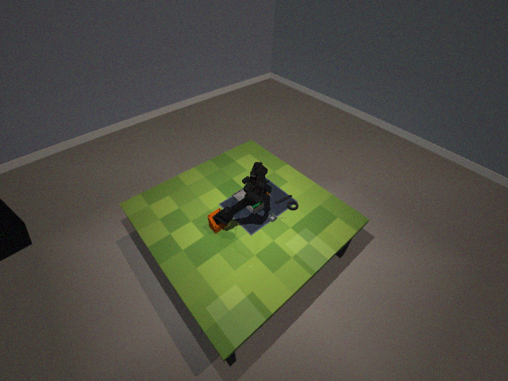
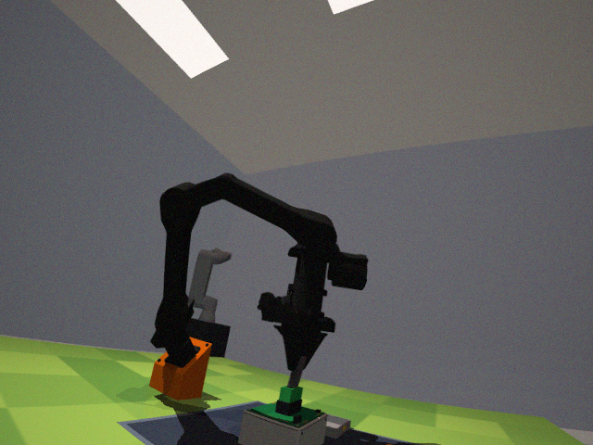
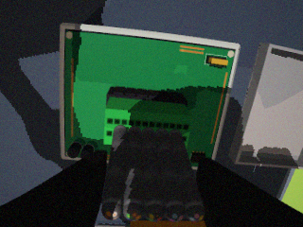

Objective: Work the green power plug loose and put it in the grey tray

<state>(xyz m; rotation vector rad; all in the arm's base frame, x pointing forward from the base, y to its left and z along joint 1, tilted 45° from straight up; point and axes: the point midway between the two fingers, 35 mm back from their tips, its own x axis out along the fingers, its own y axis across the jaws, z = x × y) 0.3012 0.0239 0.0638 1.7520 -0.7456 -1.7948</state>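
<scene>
Right now the green power plug is 3 cm below my gripper tip. The rest, counted from my gripper tip: dark mat (12 cm below, 5 cm ahead); then dark bar (21 cm ahead, 12 cm below, 11 cm to the right).
</scene>
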